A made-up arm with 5 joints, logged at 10 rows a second.
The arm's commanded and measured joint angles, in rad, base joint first. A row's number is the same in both.
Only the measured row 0 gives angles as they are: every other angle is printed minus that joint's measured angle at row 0.
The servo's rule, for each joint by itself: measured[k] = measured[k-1] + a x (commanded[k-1-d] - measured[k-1]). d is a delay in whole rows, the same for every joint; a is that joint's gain. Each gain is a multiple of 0.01, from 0.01 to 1. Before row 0 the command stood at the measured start. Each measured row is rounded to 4 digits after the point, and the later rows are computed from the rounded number. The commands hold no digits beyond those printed.
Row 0, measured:
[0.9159, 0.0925, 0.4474, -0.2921, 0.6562]
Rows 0 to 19, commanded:
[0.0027, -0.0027, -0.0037, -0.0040, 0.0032]
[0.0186, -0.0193, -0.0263, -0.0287, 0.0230]
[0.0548, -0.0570, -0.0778, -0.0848, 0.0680]
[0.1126, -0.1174, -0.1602, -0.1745, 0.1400]
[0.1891, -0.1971, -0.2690, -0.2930, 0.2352]
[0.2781, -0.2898, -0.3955, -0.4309, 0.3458]
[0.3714, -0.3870, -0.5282, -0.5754, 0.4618]
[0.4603, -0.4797, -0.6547, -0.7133, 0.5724]
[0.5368, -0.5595, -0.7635, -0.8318, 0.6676]
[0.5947, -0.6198, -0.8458, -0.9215, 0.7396]
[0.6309, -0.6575, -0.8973, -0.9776, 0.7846]
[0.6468, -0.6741, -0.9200, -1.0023, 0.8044]
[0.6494, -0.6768, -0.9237, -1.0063, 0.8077]
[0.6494, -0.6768, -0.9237, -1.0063, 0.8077]
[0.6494, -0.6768, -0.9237, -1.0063, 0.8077]
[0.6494, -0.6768, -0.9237, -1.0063, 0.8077]
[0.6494, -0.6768, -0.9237, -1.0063, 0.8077]
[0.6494, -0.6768, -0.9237, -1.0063, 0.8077]
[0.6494, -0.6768, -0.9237, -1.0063, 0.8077]
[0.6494, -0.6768, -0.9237, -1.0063, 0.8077]
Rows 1 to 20, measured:
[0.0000, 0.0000, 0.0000, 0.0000, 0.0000]
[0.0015, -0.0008, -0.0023, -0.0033, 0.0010]
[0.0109, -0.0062, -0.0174, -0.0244, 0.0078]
[0.0350, -0.0209, -0.0555, -0.0745, 0.0265]
[0.0777, -0.0489, -0.1215, -0.1575, 0.0617]
[0.1390, -0.0919, -0.2144, -0.2700, 0.1155]
[0.2155, -0.1493, -0.3285, -0.4035, 0.1869]
[0.3012, -0.2182, -0.4543, -0.5462, 0.2721]
[0.3887, -0.2940, -0.5806, -0.6849, 0.3652]
[0.4702, -0.3710, -0.6958, -0.8068, 0.4589]
[0.5387, -0.4432, -0.7903, -0.9020, 0.5459]
[0.5894, -0.5053, -0.8577, -0.9647, 0.6199]
[0.6210, -0.5543, -0.8969, -0.9959, 0.6771]
[0.6366, -0.5898, -0.9138, -1.0045, 0.7176]
[0.6436, -0.6150, -0.9200, -1.0060, 0.7455]
[0.6468, -0.6329, -0.9223, -1.0062, 0.7648]
[0.6482, -0.6456, -0.9232, -1.0063, 0.7781]
[0.6489, -0.6546, -0.9235, -1.0063, 0.7873]
[0.6492, -0.6610, -0.9236, -1.0063, 0.7936]
[0.6493, -0.6656, -0.9237, -1.0063, 0.7980]
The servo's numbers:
d 1
a 0.55 0.29 0.63 0.83 0.31

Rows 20 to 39, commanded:
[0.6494, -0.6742, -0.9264, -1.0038, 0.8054]
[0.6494, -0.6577, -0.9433, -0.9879, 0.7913]
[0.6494, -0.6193, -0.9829, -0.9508, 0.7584]
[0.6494, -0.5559, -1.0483, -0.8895, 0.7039]
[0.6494, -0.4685, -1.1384, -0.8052, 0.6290]
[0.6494, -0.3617, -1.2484, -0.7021, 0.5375]
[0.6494, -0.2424, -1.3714, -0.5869, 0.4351]
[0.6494, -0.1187, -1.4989, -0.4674, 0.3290]
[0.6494, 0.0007, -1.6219, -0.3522, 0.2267]
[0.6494, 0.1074, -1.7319, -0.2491, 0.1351]
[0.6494, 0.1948, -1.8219, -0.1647, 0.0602]
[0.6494, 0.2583, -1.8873, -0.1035, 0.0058]
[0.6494, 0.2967, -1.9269, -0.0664, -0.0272]
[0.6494, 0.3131, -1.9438, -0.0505, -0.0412]
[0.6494, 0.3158, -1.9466, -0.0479, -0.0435]
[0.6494, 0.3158, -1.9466, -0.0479, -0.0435]
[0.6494, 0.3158, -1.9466, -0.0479, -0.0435]
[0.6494, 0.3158, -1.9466, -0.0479, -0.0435]
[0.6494, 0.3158, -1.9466, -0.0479, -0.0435]
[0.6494, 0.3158, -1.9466, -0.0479, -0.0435]
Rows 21 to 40, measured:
[0.6494, -0.6688, -0.9237, -1.0063, 0.8010]
[0.6494, -0.6704, -0.9254, -1.0042, 0.8024]
[0.6494, -0.6667, -0.9367, -0.9907, 0.7990]
[0.6494, -0.6530, -0.9658, -0.9576, 0.7864]
[0.6494, -0.6248, -1.0178, -0.9011, 0.7608]
[0.6494, -0.5795, -1.0938, -0.8215, 0.7199]
[0.6494, -0.5163, -1.1912, -0.7224, 0.6634]
[0.6494, -0.4369, -1.3047, -0.6099, 0.5926]
[0.6494, -0.3446, -1.4270, -0.4916, 0.5109]
[0.6494, -0.2445, -1.5498, -0.3759, 0.4228]
[0.6494, -0.1424, -1.6645, -0.2707, 0.3336]
[0.6494, -0.0446, -1.7637, -0.1827, 0.2488]
[0.6494, 0.0432, -1.8416, -0.1170, 0.1735]
[0.6494, 0.1167, -1.8953, -0.0750, 0.1113]
[0.6494, 0.1737, -1.9259, -0.0547, 0.0640]
[0.6494, 0.2149, -1.9389, -0.0491, 0.0307]
[0.6494, 0.2442, -1.9438, -0.0481, 0.0077]
[0.6494, 0.2650, -1.9456, -0.0479, -0.0082]
[0.6494, 0.2797, -1.9462, -0.0479, -0.0191]
[0.6494, 0.2902, -1.9465, -0.0479, -0.0267]

